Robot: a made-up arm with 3 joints.
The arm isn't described. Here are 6 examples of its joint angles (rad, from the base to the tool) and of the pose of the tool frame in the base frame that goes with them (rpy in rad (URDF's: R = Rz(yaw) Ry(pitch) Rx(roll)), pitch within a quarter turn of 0, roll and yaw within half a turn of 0; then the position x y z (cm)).
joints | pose
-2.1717 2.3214 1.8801 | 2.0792 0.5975 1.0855 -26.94 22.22 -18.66
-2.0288 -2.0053 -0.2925 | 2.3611 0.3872 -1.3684 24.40 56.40 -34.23
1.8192 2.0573 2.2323 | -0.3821 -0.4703 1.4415 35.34 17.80 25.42
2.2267 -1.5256 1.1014 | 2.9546 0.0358 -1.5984 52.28 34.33 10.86
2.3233 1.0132 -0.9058 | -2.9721 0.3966 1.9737 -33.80 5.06 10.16
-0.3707 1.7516 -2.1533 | 1.7881 0.0652 1.7396 0.71 25.03 -23.53
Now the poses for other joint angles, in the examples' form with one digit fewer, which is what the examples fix.
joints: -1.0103 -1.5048 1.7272
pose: -0.718 -0.056 -1.536 -38.9 35.5 28.5
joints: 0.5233 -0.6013 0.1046
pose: -0.420 0.425 -0.670 -27.4 -7.8 44.1
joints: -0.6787 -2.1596 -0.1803
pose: 0.771 0.356 -2.050 -39.1 63.1 -16.0
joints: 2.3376 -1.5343 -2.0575
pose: -0.280 0.026 -1.596 -20.5 35.4 40.3
